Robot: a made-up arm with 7 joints. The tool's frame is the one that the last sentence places. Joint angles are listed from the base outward.
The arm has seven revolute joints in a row. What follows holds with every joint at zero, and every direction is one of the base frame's.
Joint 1 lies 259.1 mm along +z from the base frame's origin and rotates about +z.
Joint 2 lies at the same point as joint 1 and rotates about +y.
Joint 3 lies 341 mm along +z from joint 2 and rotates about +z.
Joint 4 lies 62.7 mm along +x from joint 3 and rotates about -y.
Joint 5 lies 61.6 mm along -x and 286.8 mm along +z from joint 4 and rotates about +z.
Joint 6 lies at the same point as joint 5 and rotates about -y.
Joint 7 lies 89.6 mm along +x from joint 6 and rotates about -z.
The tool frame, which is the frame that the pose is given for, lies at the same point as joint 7; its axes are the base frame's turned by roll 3.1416, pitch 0 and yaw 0 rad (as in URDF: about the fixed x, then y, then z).
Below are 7 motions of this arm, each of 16 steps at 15 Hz.
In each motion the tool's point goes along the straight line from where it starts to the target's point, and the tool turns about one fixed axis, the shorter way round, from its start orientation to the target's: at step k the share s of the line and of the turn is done. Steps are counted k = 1, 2, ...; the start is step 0. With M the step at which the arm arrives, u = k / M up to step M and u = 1 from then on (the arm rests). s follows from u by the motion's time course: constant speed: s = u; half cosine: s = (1 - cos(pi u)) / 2; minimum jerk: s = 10 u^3 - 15 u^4 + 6 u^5.
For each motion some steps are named. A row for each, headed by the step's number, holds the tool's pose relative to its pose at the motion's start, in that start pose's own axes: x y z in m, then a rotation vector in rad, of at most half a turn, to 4 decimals.
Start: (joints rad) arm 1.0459 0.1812 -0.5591 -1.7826 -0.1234 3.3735 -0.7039
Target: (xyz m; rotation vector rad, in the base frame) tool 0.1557 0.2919 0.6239 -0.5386 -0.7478 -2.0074
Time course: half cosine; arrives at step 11
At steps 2, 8, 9, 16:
2: 0.0077 -0.0081 -0.0108 0.0138 0.1020 0.0579
8: 0.0804 -0.0844 -0.1130 0.1443 1.0632 0.6036
9: 0.0894 -0.0939 -0.1257 0.1606 1.1830 0.6716
16: 0.0972 -0.1020 -0.1365 0.1744 1.2850 0.7295

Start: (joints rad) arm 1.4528 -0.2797 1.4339 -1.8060 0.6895 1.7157 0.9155
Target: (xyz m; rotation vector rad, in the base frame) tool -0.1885 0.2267 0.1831 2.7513 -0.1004 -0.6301
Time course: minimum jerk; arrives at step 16
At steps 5, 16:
5: 0.0440 0.0653 0.0493 0.0674 -0.0332 0.3273
16: 0.2444 0.3628 0.2738 0.3743 -0.1843 1.8185

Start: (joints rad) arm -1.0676 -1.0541 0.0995 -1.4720 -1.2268 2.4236 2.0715
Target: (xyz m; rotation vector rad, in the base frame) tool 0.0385 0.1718 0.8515 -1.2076 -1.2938 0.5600
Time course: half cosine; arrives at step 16
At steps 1, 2, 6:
1: -0.0006 0.0000 0.0005 -0.0103 0.0139 -0.0069
2: -0.0024 0.0001 0.0019 -0.0406 0.0550 -0.0272
6: -0.0194 0.0010 0.0153 -0.3296 0.4459 -0.2210

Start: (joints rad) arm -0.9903 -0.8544 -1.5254 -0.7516 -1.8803 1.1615 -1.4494
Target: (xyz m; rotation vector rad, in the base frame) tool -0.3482 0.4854 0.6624 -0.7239 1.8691 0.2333
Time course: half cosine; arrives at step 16
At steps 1, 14, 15, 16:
1: -0.0019 -0.0004 0.0015 0.0063 -0.0045 -0.0008
14: -0.1860 -0.0426 0.1511 0.6351 -0.4533 -0.0837
15: -0.1915 -0.0439 0.1555 0.6539 -0.4668 -0.0862
16: -0.1933 -0.0443 0.1570 0.6602 -0.4713 -0.0870

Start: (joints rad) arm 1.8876 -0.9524 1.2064 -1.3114 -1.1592 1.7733 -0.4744
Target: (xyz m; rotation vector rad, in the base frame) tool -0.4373 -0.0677 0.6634 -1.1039 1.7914 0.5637
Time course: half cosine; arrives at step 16
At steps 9, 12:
9: 0.0530 -0.1330 0.1989 0.8772 0.1553 -0.8235
12: 0.0757 -0.1900 0.2842 1.2531 0.2218 -1.1763

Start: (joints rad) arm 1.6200 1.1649 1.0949 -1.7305 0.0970 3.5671 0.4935
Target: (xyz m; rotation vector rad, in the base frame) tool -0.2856 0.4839 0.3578 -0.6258 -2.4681 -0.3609
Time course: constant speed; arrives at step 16
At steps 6, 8, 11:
6: 0.0138 -0.0235 -0.0138 -0.2305 -0.1285 -0.5897
8: 0.0183 -0.0314 -0.0184 -0.3074 -0.1713 -0.7862
11: 0.0252 -0.0432 -0.0253 -0.4226 -0.2356 -1.0811

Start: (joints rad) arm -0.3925 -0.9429 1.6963 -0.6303 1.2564 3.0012 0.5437
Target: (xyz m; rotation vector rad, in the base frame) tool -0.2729 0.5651 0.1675 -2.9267 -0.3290 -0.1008
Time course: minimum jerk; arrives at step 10
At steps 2, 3, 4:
2: -0.0162 0.0287 -0.0006 -0.0990 -0.0237 0.0417
3: -0.0455 0.0809 -0.0016 -0.2789 -0.0667 0.1175
4: -0.0886 0.1575 -0.0031 -0.5428 -0.1298 0.2287

